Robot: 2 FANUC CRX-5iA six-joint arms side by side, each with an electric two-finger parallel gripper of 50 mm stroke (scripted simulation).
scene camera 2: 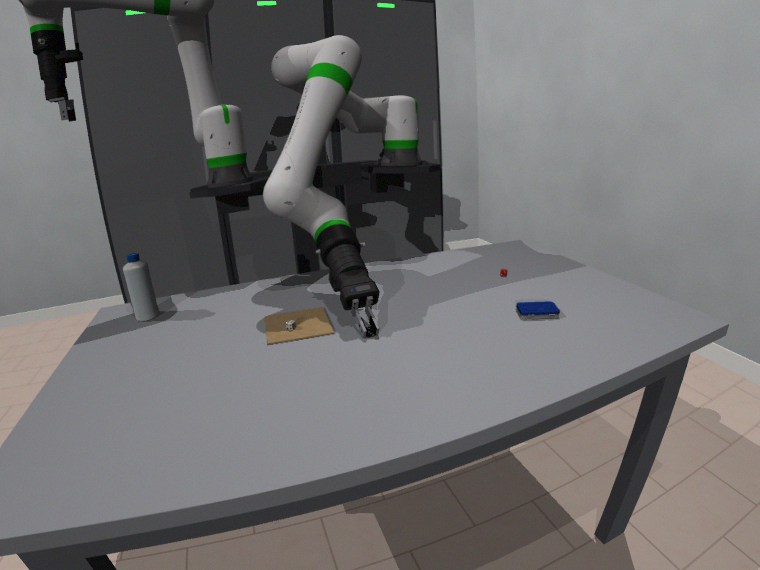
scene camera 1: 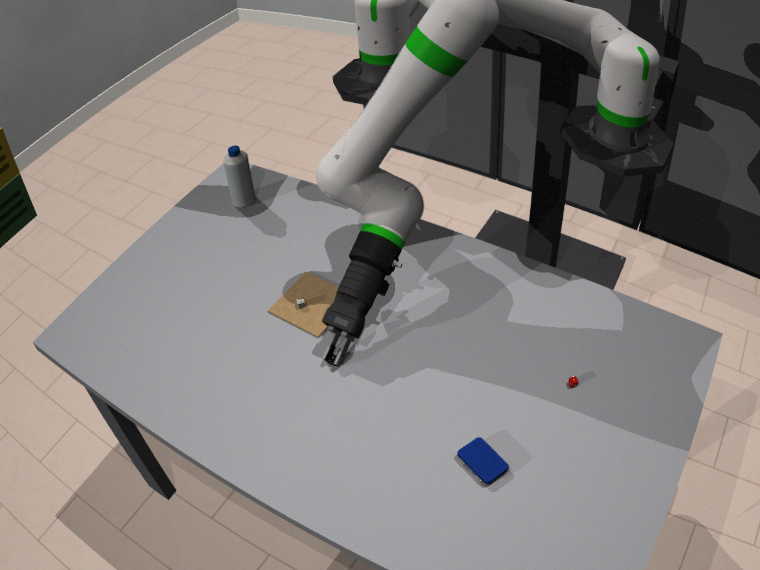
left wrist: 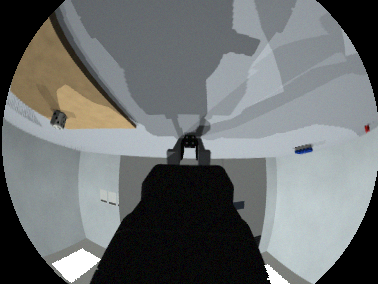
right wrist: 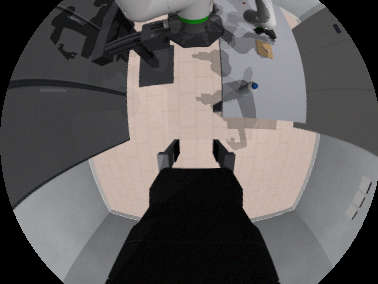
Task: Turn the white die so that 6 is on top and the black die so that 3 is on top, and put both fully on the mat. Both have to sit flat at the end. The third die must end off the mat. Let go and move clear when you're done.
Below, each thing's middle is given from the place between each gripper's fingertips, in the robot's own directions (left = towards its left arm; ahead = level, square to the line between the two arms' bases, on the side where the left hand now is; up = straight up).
Labels:
My left gripper point(scene camera 1: 330, 362) is now 11 cm past the tan mat point(scene camera 1: 318, 294), 13 cm to the left of it and 2 cm above it. Also, from my left hand: blue-topped box point(scene camera 1: 477, 456): 10 cm ahead, 37 cm to the left, 1 cm below; grey bottle point(scene camera 2: 136, 271): 35 cm behind, 49 cm to the right, 6 cm above.
My right hand point(scene camera 2: 69, 120) is 49 cm above the grey bottle, 32 cm short of it and 19 cm to the right of it. Also, from my right hand: tan mat (57 cm below, 56 cm to the left, 56 cm ahead); then blue-topped box (105 cm to the left, 77 cm ahead, 56 cm below).

